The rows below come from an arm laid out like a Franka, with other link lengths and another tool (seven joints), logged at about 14 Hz.
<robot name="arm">
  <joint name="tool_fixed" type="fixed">
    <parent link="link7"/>
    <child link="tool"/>
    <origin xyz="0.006 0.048 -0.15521" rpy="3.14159 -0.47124 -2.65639"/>
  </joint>
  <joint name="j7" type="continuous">
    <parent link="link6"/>
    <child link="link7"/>
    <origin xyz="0.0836 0 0"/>
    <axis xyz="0 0 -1"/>
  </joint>
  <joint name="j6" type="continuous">
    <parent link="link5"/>
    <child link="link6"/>
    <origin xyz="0 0 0"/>
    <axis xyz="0 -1 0"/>
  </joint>
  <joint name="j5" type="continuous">
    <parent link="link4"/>
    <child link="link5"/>
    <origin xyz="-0.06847 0 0.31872"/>
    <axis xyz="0 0 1"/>
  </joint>
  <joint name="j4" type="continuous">
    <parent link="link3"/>
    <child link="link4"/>
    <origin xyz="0.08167 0 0"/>
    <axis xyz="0 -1 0"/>
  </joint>
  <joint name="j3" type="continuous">
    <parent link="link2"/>
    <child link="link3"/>
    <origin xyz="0 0 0.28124"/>
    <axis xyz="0 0 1"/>
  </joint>
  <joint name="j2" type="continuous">
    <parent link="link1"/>
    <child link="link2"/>
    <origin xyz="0 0 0"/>
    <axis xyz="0 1 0"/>
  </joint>
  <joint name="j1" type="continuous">
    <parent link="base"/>
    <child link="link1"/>
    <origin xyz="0 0 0.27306"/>
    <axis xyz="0 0 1"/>
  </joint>
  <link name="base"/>
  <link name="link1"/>
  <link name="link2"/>
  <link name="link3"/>
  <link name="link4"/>
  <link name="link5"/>
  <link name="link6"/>
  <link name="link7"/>
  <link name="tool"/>
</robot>
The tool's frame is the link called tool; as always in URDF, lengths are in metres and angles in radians. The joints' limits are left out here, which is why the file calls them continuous.
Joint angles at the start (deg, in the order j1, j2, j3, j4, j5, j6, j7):
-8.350 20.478 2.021 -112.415 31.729 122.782 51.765
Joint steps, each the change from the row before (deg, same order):
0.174 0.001 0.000 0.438 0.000 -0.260 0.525
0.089 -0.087 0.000 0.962 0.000 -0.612 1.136
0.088 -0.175 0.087 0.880 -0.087 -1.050 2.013
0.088 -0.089 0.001 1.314 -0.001 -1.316 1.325
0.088 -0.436 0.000 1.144 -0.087 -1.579 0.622
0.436 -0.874 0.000 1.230 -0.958 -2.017 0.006
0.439 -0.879 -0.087 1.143 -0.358 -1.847 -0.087
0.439 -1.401 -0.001 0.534 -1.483 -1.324 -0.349
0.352 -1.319 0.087 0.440 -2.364 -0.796 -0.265
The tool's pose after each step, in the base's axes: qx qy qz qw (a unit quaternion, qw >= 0); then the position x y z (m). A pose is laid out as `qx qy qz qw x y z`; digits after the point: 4 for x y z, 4 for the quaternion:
-0.3541 -0.8267 -0.2976 0.3203 0.5707 -0.0071 0.1862
-0.3586 -0.8244 -0.3004 0.3186 0.5747 -0.0065 0.1924
-0.3681 -0.8181 -0.3029 0.3217 0.5771 -0.0048 0.1981
-0.3717 -0.8146 -0.3061 0.3234 0.5809 -0.0031 0.2059
-0.3689 -0.8143 -0.3081 0.3254 0.5833 -0.0004 0.2160
-0.3554 -0.8218 -0.3024 0.3270 0.5843 0.0063 0.2301
-0.3436 -0.8271 -0.3008 0.3275 0.5852 0.0123 0.2444
-0.3289 -0.8384 -0.2902 0.3236 0.5835 0.0174 0.2593
-0.3156 -0.8522 -0.2727 0.3159 0.5817 0.0202 0.2725

